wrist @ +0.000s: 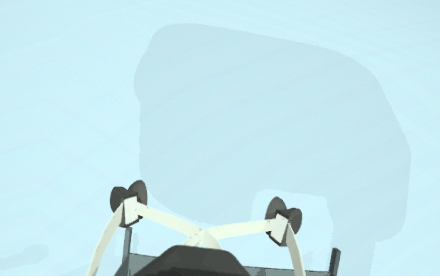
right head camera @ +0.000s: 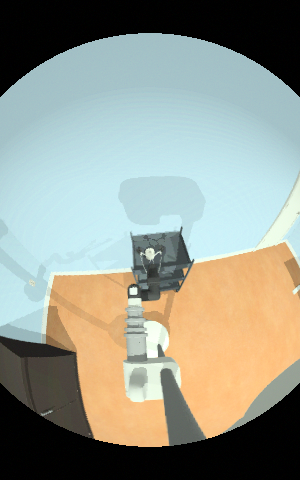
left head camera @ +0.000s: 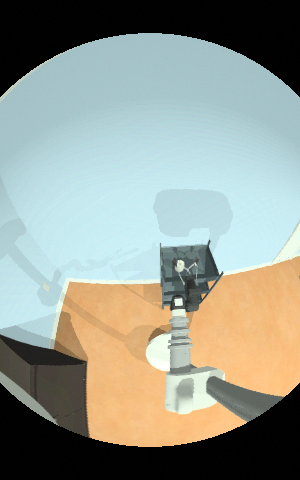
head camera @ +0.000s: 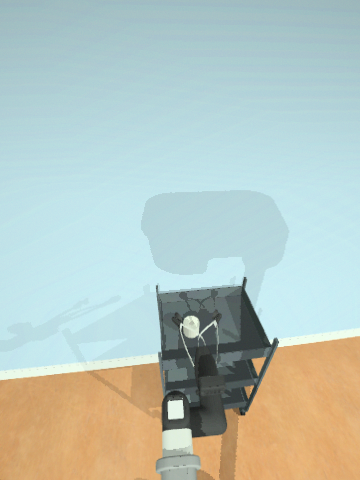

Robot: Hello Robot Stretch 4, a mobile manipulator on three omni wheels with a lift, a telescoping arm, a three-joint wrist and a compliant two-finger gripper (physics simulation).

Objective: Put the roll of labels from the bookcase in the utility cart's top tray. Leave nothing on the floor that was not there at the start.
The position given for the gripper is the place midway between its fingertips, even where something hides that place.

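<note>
The gripper (head camera: 196, 312) is visible; the wrist view also shows the gripper (wrist: 206, 204). Also visible: a grey utility cart (head camera: 241, 337). The right head camera view shows the grey utility cart (right head camera: 174, 256), and the left head camera view shows the grey utility cart (left head camera: 170, 282).
</note>
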